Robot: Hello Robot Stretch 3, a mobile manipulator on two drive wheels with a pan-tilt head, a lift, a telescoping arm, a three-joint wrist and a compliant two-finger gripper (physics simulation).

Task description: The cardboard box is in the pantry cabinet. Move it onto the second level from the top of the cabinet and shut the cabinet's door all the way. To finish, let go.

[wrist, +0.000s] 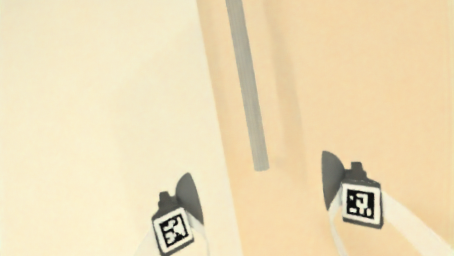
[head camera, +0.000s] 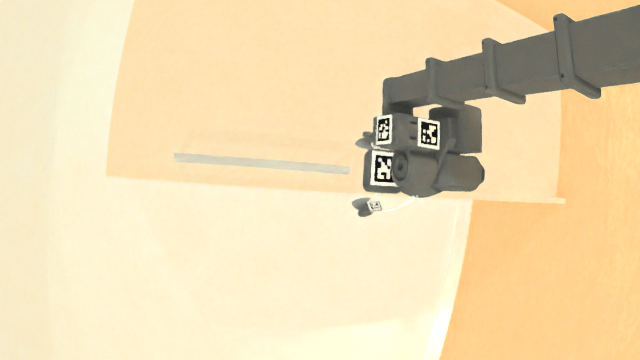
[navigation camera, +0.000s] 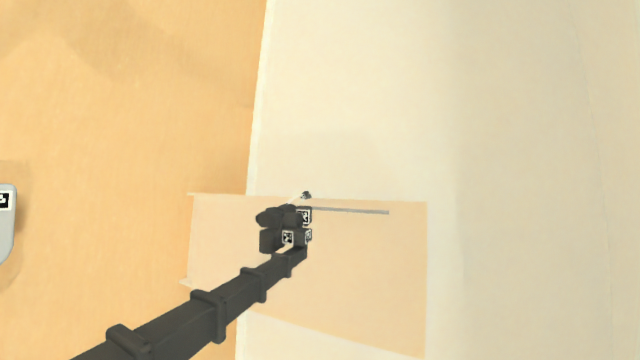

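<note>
The pantry cabinet shows its pale wooden front, turned sideways in the head and navigation views. Its door looks closed, but a small gap cannot be ruled out. A long grey handle runs along the door near one side edge. My gripper is open and empty in front of the door, near the handle's lower end. In the wrist view the handle's end lies ahead of the fingertips, between their lines. The cardboard box and the cabinet's levels do not show.
A cream wall lies beside the cabinet. The wooden floor meets it at a pale skirting. My arm reaches across the cabinet front. Part of a light grey tagged object shows at the navigation view's left edge.
</note>
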